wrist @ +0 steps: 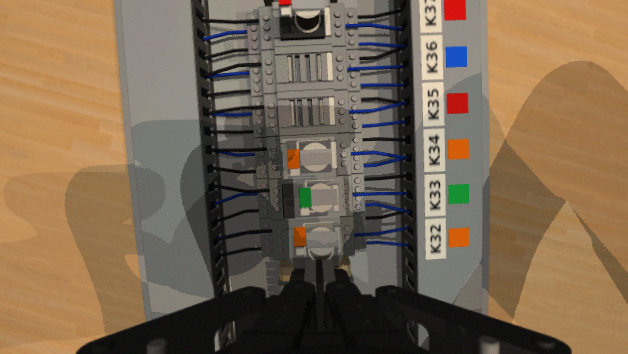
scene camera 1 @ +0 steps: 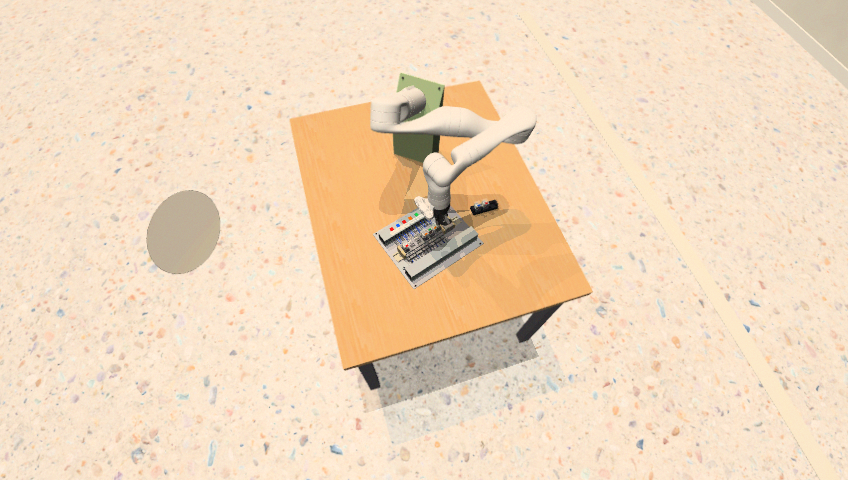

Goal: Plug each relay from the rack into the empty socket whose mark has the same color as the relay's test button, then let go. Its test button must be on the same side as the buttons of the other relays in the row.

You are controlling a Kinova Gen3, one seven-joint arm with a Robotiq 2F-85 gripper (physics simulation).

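Seen in the pictures: gripper, between the fingertips: [wrist: 318,277] [scene camera 1: 438,222]; arm's base, origin of its link: [scene camera 1: 414,101].
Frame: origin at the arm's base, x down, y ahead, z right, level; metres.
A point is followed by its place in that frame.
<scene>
My gripper [scene camera 1: 445,225] {x 0.207, y 0.356, z 0.194 m} [wrist: 318,277] {x 0.207, y 0.356, z 0.194 m} is shut and empty, its tips just beyond the K32 end of the socket row. In the wrist view, relays with an orange button [wrist: 299,237] {x 0.207, y 0.362, z 0.217 m} at K32, a green button [wrist: 305,197] {x 0.206, y 0.355, z 0.238 m} at K33 and an orange button [wrist: 293,159] {x 0.212, y 0.358, z 0.258 m} at K34 stand in the row, buttons on the left. The green one shows a dark strip at its left. The K35 socket [wrist: 311,111] {x 0.256, y 0.344, z 0.285 m} (red mark [wrist: 457,103] {x 0.238, y 0.256, z 0.274 m}) and K36 socket [wrist: 310,68] {x 0.249, y 0.340, z 0.311 m} (blue mark [wrist: 456,56] {x 0.238, y 0.253, z 0.302 m}) are empty. A red-button relay [wrist: 307,21] {x 0.221, y 0.339, z 0.329 m} stands at K37. The black rack [scene camera 1: 484,209] {x 0.268, y 0.406, z -0.008 m} holds relays with blue and red tops.
Grey wiring ducts [scene camera 1: 441,256] {x 0.238, y 0.452, z 0.268 m} [wrist: 160,90] {x 0.238, y 0.431, z 0.311 m} flank the row, with black and blue wires between. The panel [scene camera 1: 414,284] {x 0.278, y 0.456, z 0.400 m} lies on the wooden table [scene camera 1: 357,309] {x 0.281, y 0.394, z 0.607 m}. A green pedestal [scene camera 1: 415,146] {x 0.192, y 0.042, z 0.027 m} stands behind, under the arm base. The rack stands right of the panel in the scene view.
</scene>
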